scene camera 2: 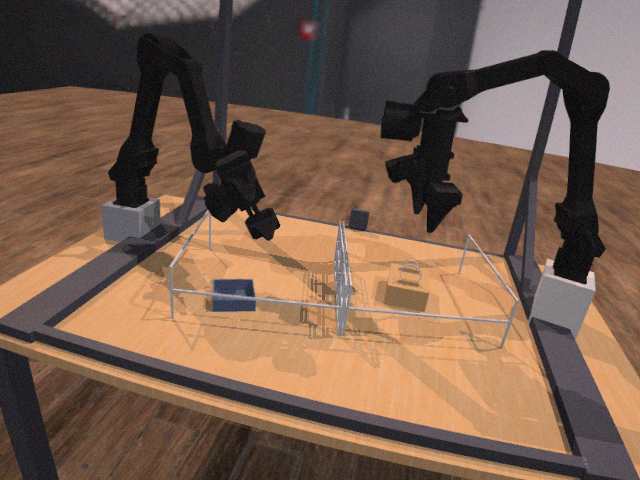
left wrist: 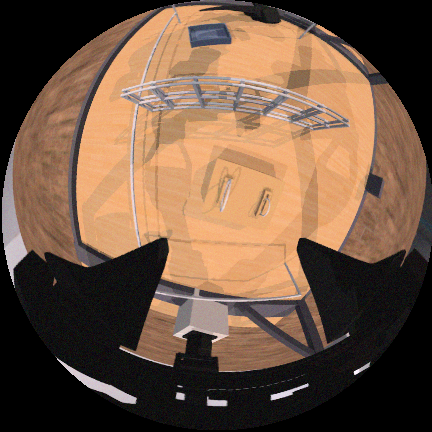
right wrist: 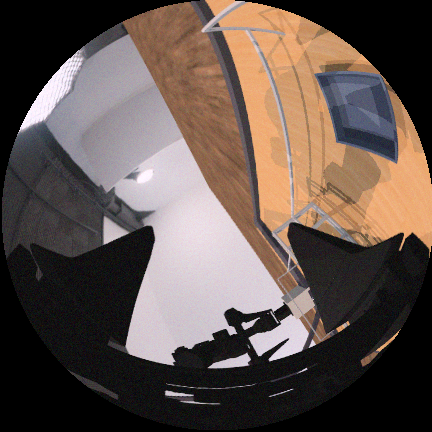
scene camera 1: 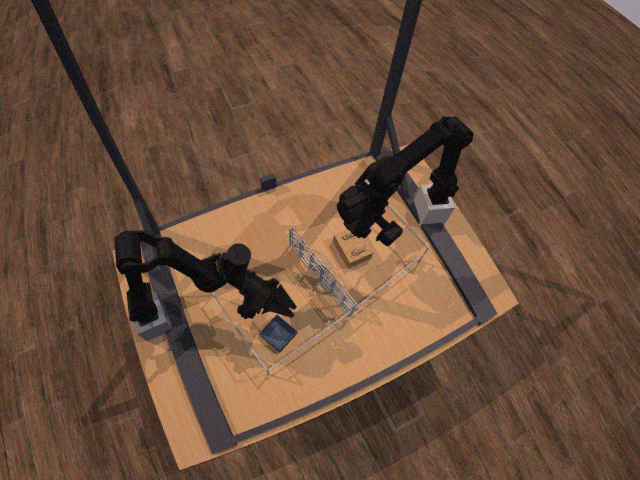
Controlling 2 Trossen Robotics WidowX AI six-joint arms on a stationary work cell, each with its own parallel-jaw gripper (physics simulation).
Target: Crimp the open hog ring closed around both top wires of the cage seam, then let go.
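Frame: origin at the left arm's base, x back, y right, z up, level; metres.
Seen in the pictures: left gripper, fingertip midpoint: [scene camera 2: 422, 222] [left wrist: 235, 245] [right wrist: 279, 323] [scene camera 1: 365, 229]; right gripper, fingertip midpoint: [scene camera 2: 261, 221] [right wrist: 222, 231] [scene camera 1: 294, 312]; left arm's base, link origin: [scene camera 2: 570, 273] [left wrist: 198, 336] [right wrist: 288, 308] [scene camera 1: 438, 196]; right arm's base, link origin: [scene camera 2: 131, 201] [scene camera 1: 146, 312].
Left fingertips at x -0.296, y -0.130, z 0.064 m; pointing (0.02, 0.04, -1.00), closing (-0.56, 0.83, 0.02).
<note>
Pixels of each thing's top centre, then the offset from my left fingertips to it. "*": a spot on its surface instead.
- wooden block, top centre: [left wrist: 244, 198] [scene camera 2: 409, 273] [scene camera 1: 354, 242] dx -0.010, dy +0.025, dz -0.126 m
- cage seam, surface spot: [left wrist: 198, 95] [scene camera 2: 346, 280] * dx -0.097, dy -0.108, dz -0.116 m
- blue tray, top centre: [right wrist: 359, 110] [scene camera 2: 233, 289] [left wrist: 208, 30] [scene camera 1: 278, 332] dx -0.278, dy -0.222, dz -0.154 m
- thin raised wire rail, top centre: [left wrist: 132, 197] [scene camera 2: 431, 314] [scene camera 1: 391, 279] dx +0.078, dy -0.118, dz -0.119 m
- small dark block, top centre: [scene camera 2: 360, 210] [left wrist: 381, 188] [scene camera 1: 268, 177] dx -0.254, dy +0.302, dz -0.122 m
Two small pale hog rings stand on a wooden block [scene camera 1: 357, 261] [scene camera 2: 405, 298] [left wrist: 245, 186]: one ring [left wrist: 226, 194] beside the other ring [left wrist: 264, 202]. In scene camera 2 they overlap as small arches. The cage seam [scene camera 1: 323, 273] [scene camera 2: 341, 279] [left wrist: 198, 95] is an upright pair of wire grid panels standing side by side, left of the block in both scene views. My left gripper [scene camera 2: 424, 219] [left wrist: 235, 245] is open and empty, pointing down high above the block. My right gripper [scene camera 2: 267, 235] [right wrist: 222, 231] is open and empty, above the table left of the seam.
A blue tray [scene camera 1: 270, 344] [scene camera 2: 233, 305] [left wrist: 210, 44] sits left of the seam in the scene views. A thin raised wire rail [scene camera 1: 310, 342] [scene camera 2: 423, 314] [left wrist: 133, 165] runs near the seam's front end. A small dark block [scene camera 1: 268, 181] [scene camera 2: 359, 219] stands at the far edge.
</note>
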